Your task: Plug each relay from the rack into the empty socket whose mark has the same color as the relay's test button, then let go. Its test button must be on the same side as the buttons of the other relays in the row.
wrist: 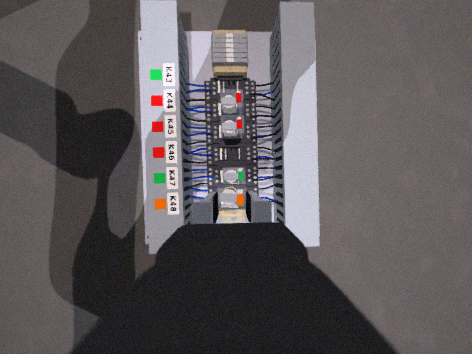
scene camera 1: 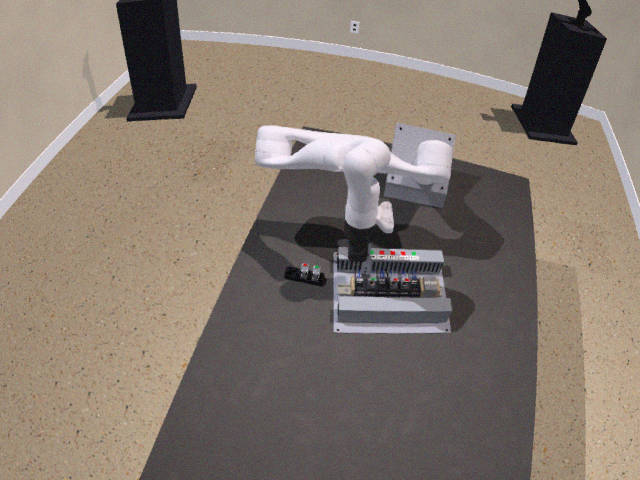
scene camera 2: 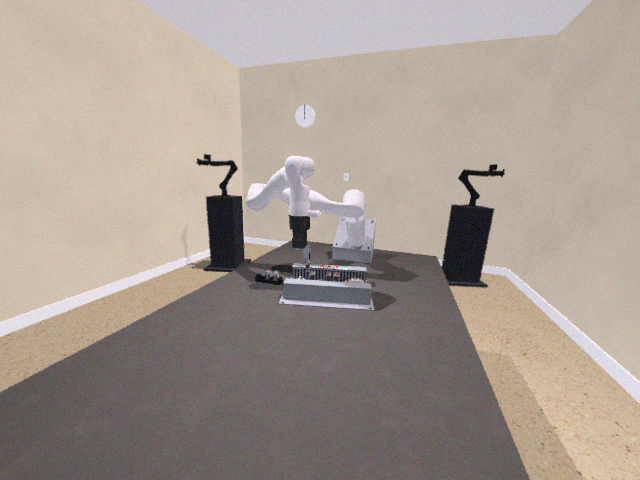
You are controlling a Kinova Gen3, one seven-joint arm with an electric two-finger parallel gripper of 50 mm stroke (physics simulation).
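Places are measured from the arm's base along level axes (x ahead, y left, z up), in metres.
Pixels of known places: gripper, between the fingertips: (wrist: 232, 202) (scene camera 1: 364, 267) (scene camera 2: 306, 262); arm's base, origin of its link: (scene camera 2: 356, 239).
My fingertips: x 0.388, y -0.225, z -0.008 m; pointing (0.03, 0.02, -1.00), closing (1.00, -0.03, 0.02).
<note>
Ahead of a thing's pixels: the offset from my fingertips to its middle. "spot": to the spot under its first point.
My gripper (scene camera 1: 366, 268) (scene camera 2: 307, 261) (wrist: 232, 202) is shut on the orange-button relay {dx +0.001, dy +0.005, dz -0.009 m} (wrist: 229, 196) and holds it above the K48 end of the row, its button to the right in the wrist view. The K43 socket {spot: dx +0.007, dy +0.148, dz -0.070 m} (wrist: 230, 86) (green mark {dx -0.081, dy +0.149, dz -0.039 m} (wrist: 156, 74)) and K46 socket {dx +0.005, dy +0.071, dz -0.082 m} (wrist: 230, 153) (red mark {dx -0.083, dy +0.058, dz -0.039 m} (wrist: 158, 152)) are empty. The K48 socket {spot: dx +0.000, dy -0.004, dz -0.070 m} (scene camera 1: 360, 283) looks empty; its mark {dx -0.085, dy -0.003, dz -0.039 m} (wrist: 160, 204) is orange. Red-button relays sit in K44 {dx +0.007, dy +0.117, dz -0.054 m} (wrist: 229, 102) and K45 {dx +0.006, dy +0.086, dz -0.054 m} (wrist: 230, 128), a green-button one in K47 {dx +0.004, dy +0.025, dz -0.054 m} (wrist: 230, 176), buttons to the right. The rack {dx -0.040, dy -0.154, dz -0.091 m} (scene camera 1: 291, 273) (scene camera 2: 261, 279) holds a red-button relay {dx -0.040, dy -0.154, dz -0.075 m} (scene camera 1: 304, 270) and a green-button relay {dx -0.033, dy -0.123, dz -0.075 m} (scene camera 1: 316, 271).
Two grey wire ducts {dx +0.089, dy +0.083, dz -0.069 m} (wrist: 299, 125) (scene camera 1: 393, 310) (scene camera 2: 327, 291) flank the row on the panel, one carrying the marks. A terminal block {dx +0.008, dy +0.193, dz -0.074 m} (wrist: 229, 47) stands beyond K43. Blue and black wires run from the sockets to the ducts. The rack stands left of the panel in scene view 1.
</note>
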